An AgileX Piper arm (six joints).
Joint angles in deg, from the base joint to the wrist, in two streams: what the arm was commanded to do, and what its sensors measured. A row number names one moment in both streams.
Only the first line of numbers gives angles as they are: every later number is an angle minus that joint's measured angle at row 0.
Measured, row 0:
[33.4, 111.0, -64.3, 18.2, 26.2, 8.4]
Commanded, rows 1 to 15:
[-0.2, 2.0, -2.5, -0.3, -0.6, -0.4]
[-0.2, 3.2, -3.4, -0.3, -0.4, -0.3]
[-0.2, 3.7, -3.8, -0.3, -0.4, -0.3]
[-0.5, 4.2, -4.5, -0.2, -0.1, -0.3]
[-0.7, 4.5, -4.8, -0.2, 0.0, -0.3]
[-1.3, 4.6, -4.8, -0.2, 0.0, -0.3]
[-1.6, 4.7, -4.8, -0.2, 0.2, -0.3]
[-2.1, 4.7, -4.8, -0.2, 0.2, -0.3]
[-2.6, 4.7, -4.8, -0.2, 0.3, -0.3]
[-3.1, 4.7, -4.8, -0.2, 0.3, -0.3]
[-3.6, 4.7, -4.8, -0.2, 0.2, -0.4]
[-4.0, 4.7, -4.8, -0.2, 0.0, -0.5]
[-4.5, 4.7, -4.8, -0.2, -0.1, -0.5]
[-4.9, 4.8, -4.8, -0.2, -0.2, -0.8]
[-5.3, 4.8, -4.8, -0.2, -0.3, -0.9]
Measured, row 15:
[-3.6, 4.7, -4.6, 0.0, 0.1, -0.1]
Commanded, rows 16 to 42:
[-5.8, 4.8, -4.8, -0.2, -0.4, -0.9]
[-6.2, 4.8, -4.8, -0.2, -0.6, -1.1]
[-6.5, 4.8, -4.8, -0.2, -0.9, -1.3]
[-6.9, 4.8, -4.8, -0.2, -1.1, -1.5]
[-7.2, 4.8, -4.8, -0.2, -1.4, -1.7]
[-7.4, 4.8, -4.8, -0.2, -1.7, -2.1]
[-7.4, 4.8, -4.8, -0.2, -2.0, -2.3]
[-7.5, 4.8, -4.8, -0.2, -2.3, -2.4]
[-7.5, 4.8, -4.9, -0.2, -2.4, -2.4]
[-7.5, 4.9, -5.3, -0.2, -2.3, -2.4]
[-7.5, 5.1, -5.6, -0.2, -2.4, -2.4]
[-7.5, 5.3, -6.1, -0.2, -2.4, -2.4]
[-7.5, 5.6, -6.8, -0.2, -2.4, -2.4]
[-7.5, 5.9, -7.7, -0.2, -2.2, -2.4]
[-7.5, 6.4, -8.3, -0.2, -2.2, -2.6]
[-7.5, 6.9, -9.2, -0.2, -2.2, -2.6]
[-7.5, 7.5, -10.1, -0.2, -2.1, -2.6]
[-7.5, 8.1, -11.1, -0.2, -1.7, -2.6]
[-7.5, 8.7, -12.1, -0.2, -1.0, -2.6]
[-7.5, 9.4, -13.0, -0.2, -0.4, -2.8]
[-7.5, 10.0, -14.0, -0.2, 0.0, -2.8]
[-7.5, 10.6, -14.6, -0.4, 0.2, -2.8]
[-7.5, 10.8, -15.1, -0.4, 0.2, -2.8]
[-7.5, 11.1, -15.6, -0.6, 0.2, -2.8]
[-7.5, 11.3, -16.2, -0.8, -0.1, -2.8]
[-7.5, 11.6, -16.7, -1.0, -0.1, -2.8]
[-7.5, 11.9, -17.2, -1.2, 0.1, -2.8]
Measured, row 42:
[-7.2, 11.0, -15.0, 0.0, 0.2, -2.2]
